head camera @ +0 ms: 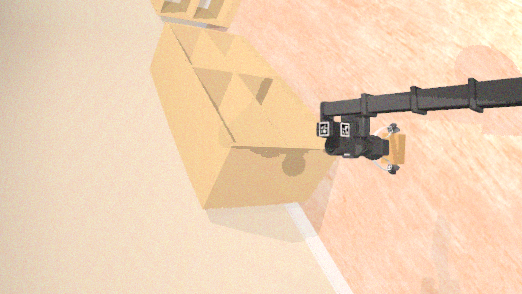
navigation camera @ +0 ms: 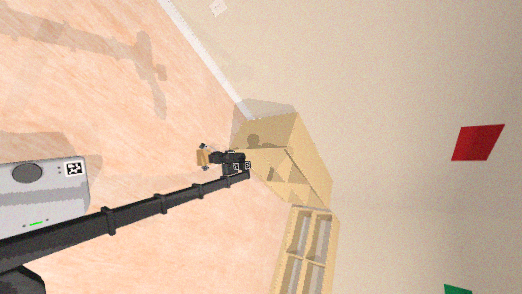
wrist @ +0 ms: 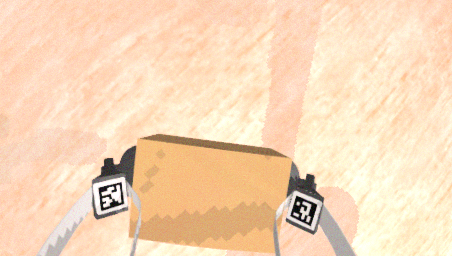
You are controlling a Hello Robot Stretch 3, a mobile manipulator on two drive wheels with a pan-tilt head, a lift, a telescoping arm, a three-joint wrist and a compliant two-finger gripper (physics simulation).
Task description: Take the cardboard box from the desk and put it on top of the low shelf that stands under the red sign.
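My gripper is shut on the orange-brown cardboard box, with a fingertip at each side. The box is held out over the floor, off the open front side of the low shelf and apart from it. The low shelf is light wood and stands against the wall; its bare top and end panel show. The wrist partly overlaps its front corner in the head view. The red sign is on the wall above the shelf. The desk does not show.
A second wooden shelf unit with compartments stands beside the low shelf's far end. A green sign is on the wall. My extended arm reaches over the floor. My pale base shows at the navigation view's left.
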